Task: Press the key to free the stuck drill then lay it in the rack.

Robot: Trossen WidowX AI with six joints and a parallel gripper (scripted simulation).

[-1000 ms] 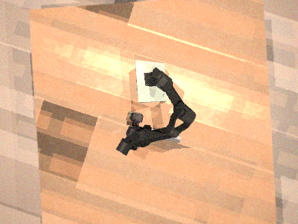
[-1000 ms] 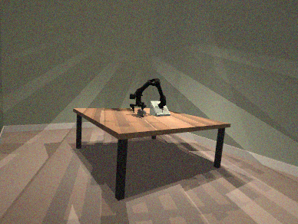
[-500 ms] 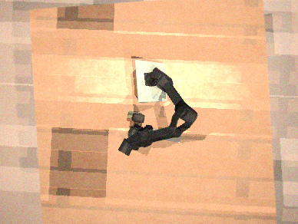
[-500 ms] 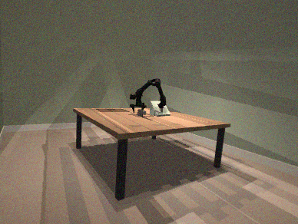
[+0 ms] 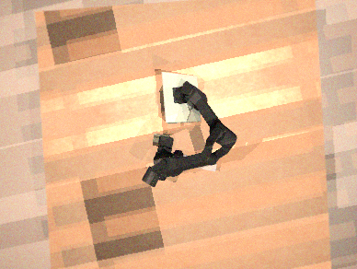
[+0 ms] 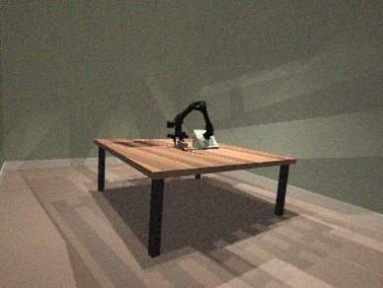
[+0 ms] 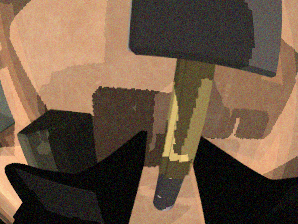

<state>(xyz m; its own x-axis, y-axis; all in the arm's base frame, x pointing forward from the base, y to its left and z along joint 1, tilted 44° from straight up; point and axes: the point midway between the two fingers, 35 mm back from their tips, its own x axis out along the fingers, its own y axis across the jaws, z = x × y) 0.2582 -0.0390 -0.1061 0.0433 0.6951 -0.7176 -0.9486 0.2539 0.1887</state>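
My gripper tip is 10 mm short of the drill, 40 mm to the right of it and 40 mm below it. From my gripper tip the other things lie so: small olive block (80 mm behind, 10 mm above); then light grey block (40 mm ahead, 130 mm to the left, 30 mm above).
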